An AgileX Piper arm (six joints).
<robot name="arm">
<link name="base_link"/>
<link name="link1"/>
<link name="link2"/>
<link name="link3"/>
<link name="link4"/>
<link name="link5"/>
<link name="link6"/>
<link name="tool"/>
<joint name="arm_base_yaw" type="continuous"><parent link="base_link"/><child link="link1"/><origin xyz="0 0 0.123" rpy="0 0 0"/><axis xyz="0 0 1"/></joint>
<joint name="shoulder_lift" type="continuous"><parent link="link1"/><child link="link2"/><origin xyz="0 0 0" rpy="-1.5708 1.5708 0"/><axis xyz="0 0 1"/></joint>
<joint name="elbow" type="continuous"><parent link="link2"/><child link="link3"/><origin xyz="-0.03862 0.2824 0" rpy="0 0 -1.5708"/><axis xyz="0 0 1"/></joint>
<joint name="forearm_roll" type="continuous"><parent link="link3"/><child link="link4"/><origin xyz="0.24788 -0.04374 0" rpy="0.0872 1.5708 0"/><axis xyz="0 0 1"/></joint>
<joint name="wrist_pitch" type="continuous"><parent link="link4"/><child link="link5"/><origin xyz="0 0 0" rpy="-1.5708 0 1.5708"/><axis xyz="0 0 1"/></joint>
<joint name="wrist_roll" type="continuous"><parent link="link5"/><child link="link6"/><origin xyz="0 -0.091 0" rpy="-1.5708 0 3.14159"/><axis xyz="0 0 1"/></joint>
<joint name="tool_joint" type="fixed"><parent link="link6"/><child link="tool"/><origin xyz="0 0 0" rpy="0 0 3.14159"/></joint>
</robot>
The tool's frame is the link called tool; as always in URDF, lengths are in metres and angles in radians. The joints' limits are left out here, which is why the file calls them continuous.
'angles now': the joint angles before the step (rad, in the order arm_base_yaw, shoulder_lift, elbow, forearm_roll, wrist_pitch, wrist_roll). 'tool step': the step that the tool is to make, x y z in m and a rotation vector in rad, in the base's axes. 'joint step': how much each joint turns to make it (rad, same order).
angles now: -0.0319 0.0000 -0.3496 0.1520 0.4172 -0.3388
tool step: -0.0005 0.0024 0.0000 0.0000 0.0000 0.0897
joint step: 0.0890 0.0002 0.0000 0.0018 -0.0001 -0.0017
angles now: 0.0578 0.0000 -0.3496 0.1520 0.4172 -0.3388
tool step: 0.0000 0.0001 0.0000 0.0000 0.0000 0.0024
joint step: 0.0018 0.0001 0.0000 0.0014 0.0000 -0.0013
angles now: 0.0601 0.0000 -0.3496 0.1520 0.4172 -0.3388
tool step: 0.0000 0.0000 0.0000 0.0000 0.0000 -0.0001
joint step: -0.0001 0.0000 0.0000 0.0001 0.0000 -0.0001
